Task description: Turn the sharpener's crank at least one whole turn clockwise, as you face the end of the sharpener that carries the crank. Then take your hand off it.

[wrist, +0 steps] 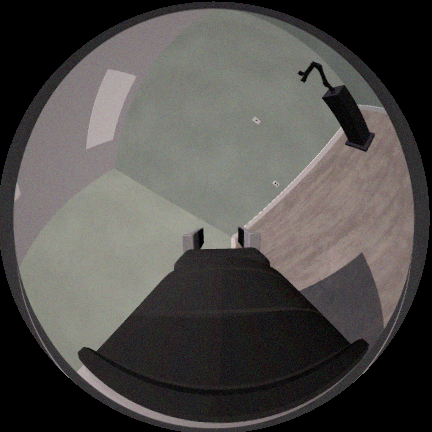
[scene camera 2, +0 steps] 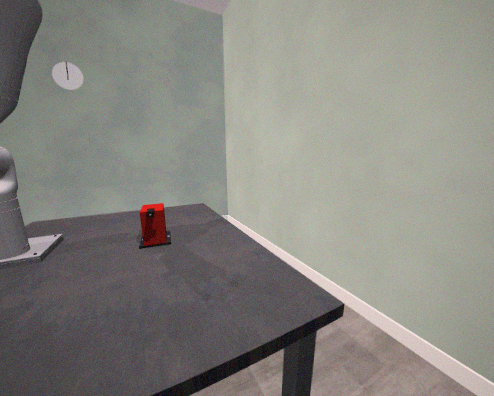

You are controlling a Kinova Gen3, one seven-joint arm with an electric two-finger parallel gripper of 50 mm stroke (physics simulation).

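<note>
The red sharpener [scene camera 2: 159,226] stands upright on its dark base on the table [scene camera 2: 190,300], towards the back. A small dark fitting [scene camera 2: 150,213] is near the top of its visible end face, with a dark strip below it. Whether this strip is the crank or a shadow is unclear. The sharpener does not show in the wrist view. My gripper [wrist: 220,234] is open and empty in the wrist view, facing the room's walls. It is out of frame in the scene view, so its distance from the sharpener cannot be told.
My arm's grey base [scene camera 2: 12,225] and its mounting plate [scene camera 2: 47,245] are at the table's left. A dark upper arm part [scene camera 2: 17,45] hangs above. In the wrist view, another black arm [wrist: 316,67] stands on a pedestal [wrist: 347,117], and a dark grey surface [wrist: 345,300] shows lower right.
</note>
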